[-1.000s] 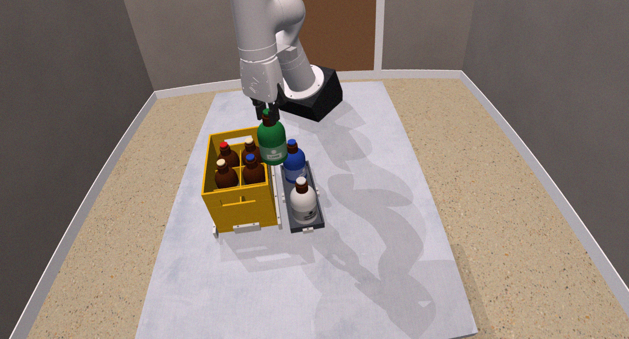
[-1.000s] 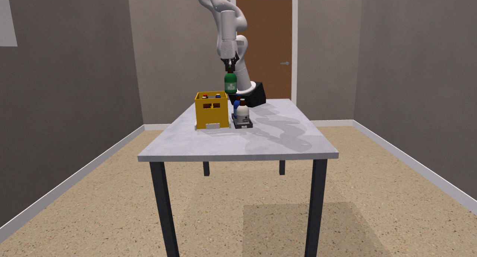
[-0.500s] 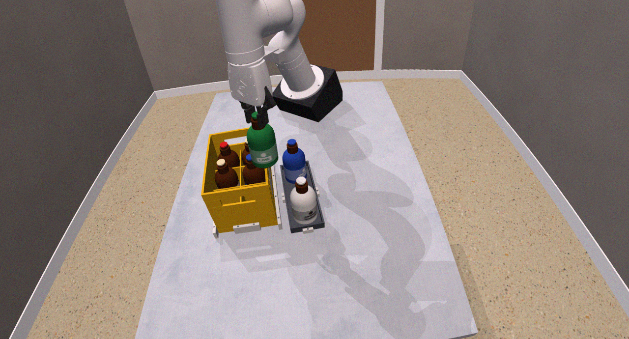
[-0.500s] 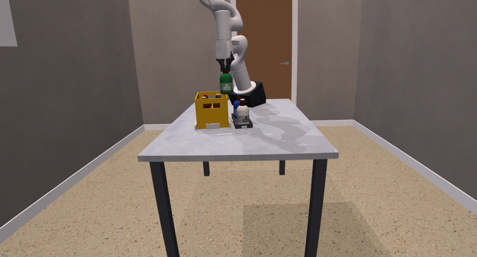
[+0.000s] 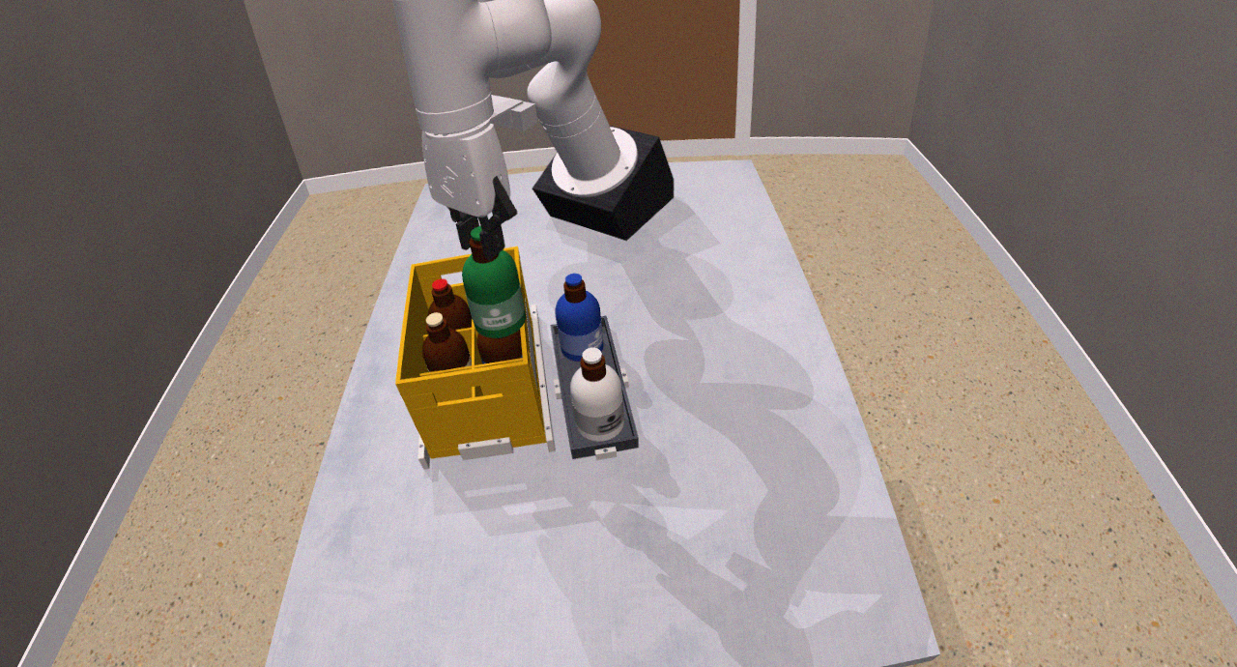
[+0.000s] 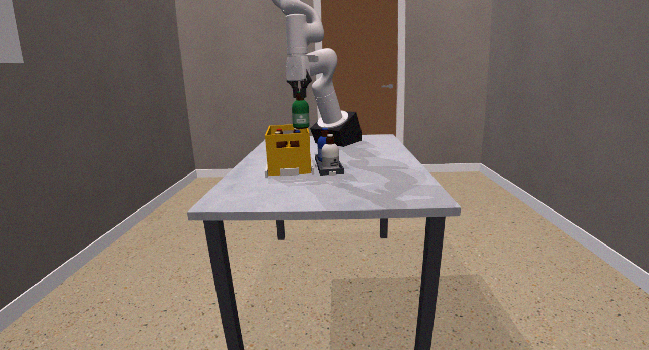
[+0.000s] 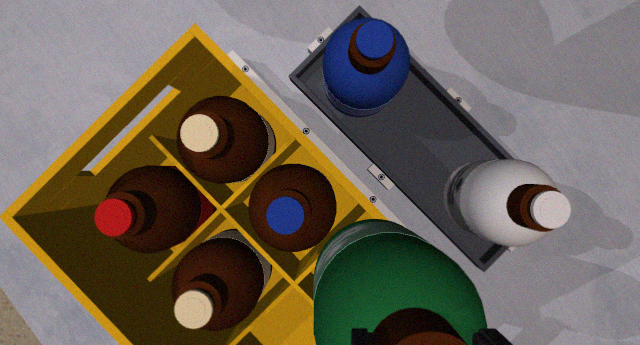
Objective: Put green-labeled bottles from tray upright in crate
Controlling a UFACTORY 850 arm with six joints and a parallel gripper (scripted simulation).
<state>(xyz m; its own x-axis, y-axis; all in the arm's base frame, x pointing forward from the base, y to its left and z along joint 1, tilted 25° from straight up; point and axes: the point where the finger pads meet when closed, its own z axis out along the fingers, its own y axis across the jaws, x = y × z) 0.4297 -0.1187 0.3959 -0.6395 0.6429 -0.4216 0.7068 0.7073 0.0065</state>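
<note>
Right now my hand is 7 cm above the green-labeled bottle. The rest, counted from my hand: white-labeled bottle: 25 cm below, 11 cm to the left, 6 cm ahead; blue-labeled bottle: 25 cm below, 12 cm to the left, 11 cm behind; yellow crate: 25 cm below, 7 cm behind, 6 cm to the right.
</note>
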